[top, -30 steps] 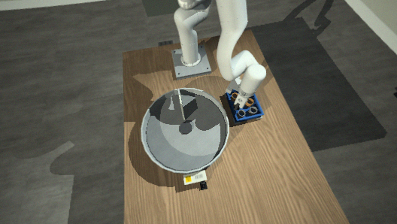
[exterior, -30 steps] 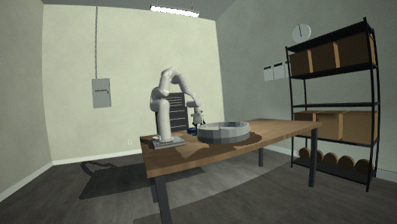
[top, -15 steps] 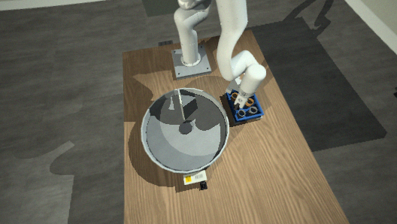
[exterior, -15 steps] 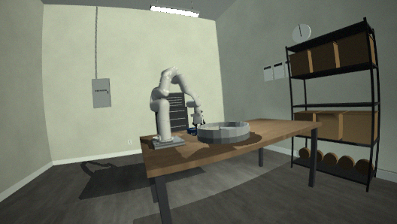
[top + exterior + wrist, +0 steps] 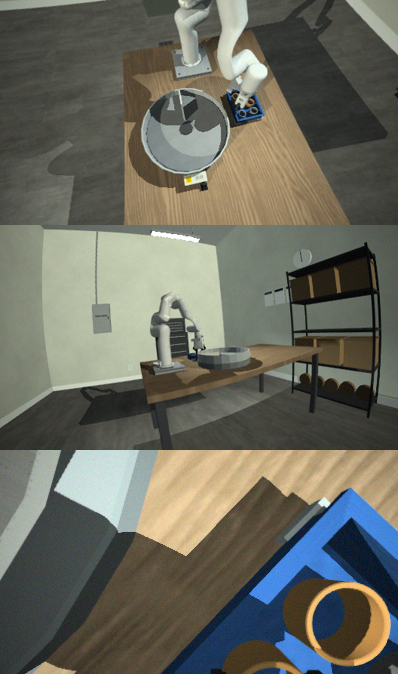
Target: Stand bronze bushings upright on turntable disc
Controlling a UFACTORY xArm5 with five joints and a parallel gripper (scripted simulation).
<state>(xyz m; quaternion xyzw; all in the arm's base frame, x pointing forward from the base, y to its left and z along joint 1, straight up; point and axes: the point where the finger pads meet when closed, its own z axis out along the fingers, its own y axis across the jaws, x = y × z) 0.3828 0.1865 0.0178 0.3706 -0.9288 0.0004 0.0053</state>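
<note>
The blue crate lies 3 cm to the left of my hand and 3 cm below it. Round my hand: grey turntable disc: 31 cm to the right, 7 cm ahead.
</note>
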